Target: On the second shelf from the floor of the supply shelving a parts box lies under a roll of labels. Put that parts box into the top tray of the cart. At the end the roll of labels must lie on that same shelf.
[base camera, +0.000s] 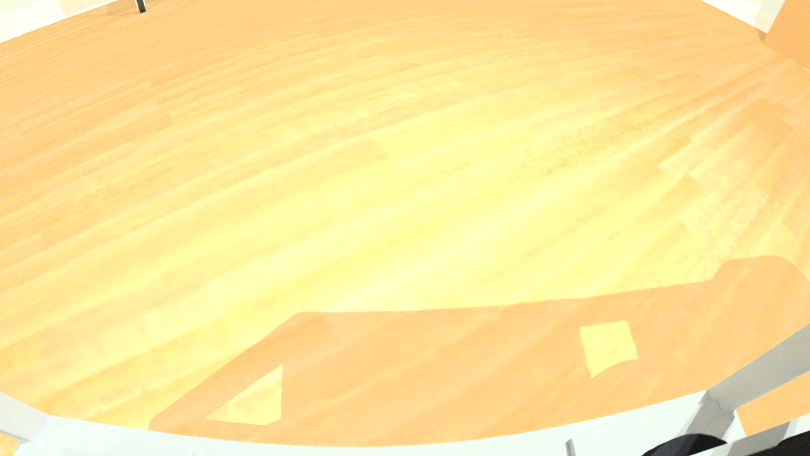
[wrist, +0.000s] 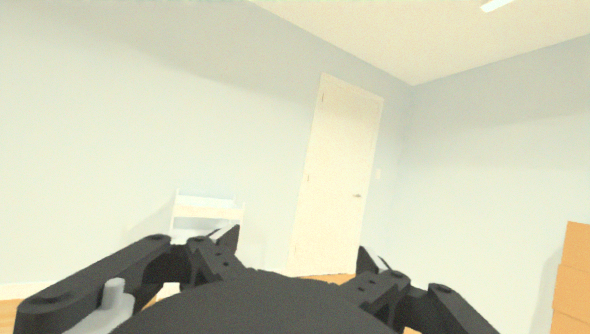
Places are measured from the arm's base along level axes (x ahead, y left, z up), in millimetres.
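Pixels of known places: gripper, between the fingertips: point(wrist: 296, 248).
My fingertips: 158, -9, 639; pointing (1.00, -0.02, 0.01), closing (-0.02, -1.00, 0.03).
Ahead of a thing's pixels: the offset from my fingertips to its top centre, as dx, dy, dz. "spot": to the spot under its first point.
A small white cart point(wrist: 207, 212) stands against the wall at lower left centre in the wrist view, some way off. Its top tray {spot: +1246, +677, -333} point(wrist: 193, 210) is seen slightly from above, and its lower part is partly hidden by a finger. My gripper point(wrist: 296, 248) is open, with its fingers wide apart and no object between them. It points across the room and is far from the cart. The supply shelving, the parts box and the roll of labels do not show in either view.
A closed door point(wrist: 338, 180) stands right of the cart. Orange-brown stacked blocks point(wrist: 572, 287) stand at the right edge of the wrist view. In the base view, an orange-brown block point(base camera: 792, 36) stands at upper right and a dark leg end {spot: +1187, +760, -1010} point(base camera: 141, 6) shows at upper left.
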